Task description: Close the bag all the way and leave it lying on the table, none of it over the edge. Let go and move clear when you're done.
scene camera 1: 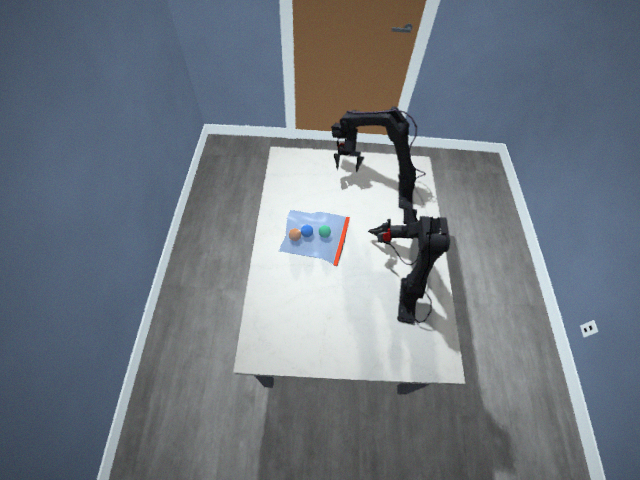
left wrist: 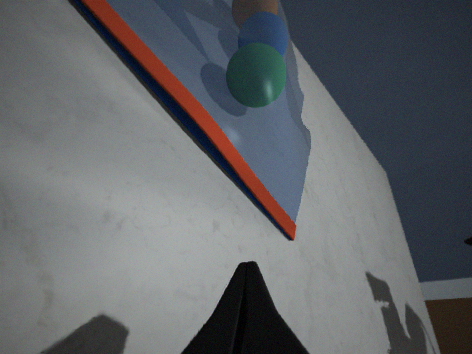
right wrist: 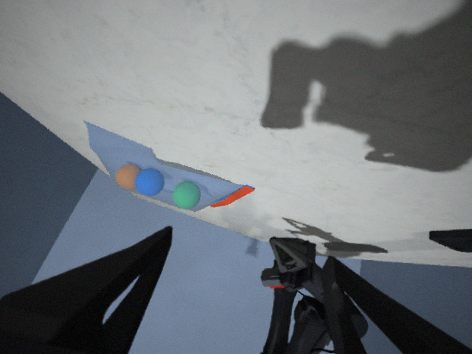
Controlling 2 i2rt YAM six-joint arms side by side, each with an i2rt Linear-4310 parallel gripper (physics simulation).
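Note:
A translucent blue bag (scene camera 1: 315, 248) (left wrist: 270, 165) (right wrist: 112, 147) lies flat on the table, wholly on its top. Three balls show in it: orange (scene camera 1: 294, 234) (right wrist: 128, 176), blue (scene camera 1: 307, 230) (right wrist: 149, 182) and green (scene camera 1: 324, 230) (left wrist: 256, 75) (right wrist: 186, 195). A straight red strip (scene camera 1: 342, 241) (left wrist: 200, 117) (right wrist: 232, 196) runs along the bag's right edge, with dark blue under it in the left wrist view. My left gripper (scene camera 1: 369, 231) (left wrist: 249, 273) is shut and empty, right of the strip and apart from it. My right gripper (scene camera 1: 347, 169) (right wrist: 249, 249) is open and empty, above the table's far part.
The white table (scene camera 1: 310, 320) (left wrist: 125, 225) (right wrist: 200, 75) carries both arms along its right side. The bag lies nearer the table's left edge in scene camera 1. A brown door (scene camera 1: 356, 67) stands beyond the far edge.

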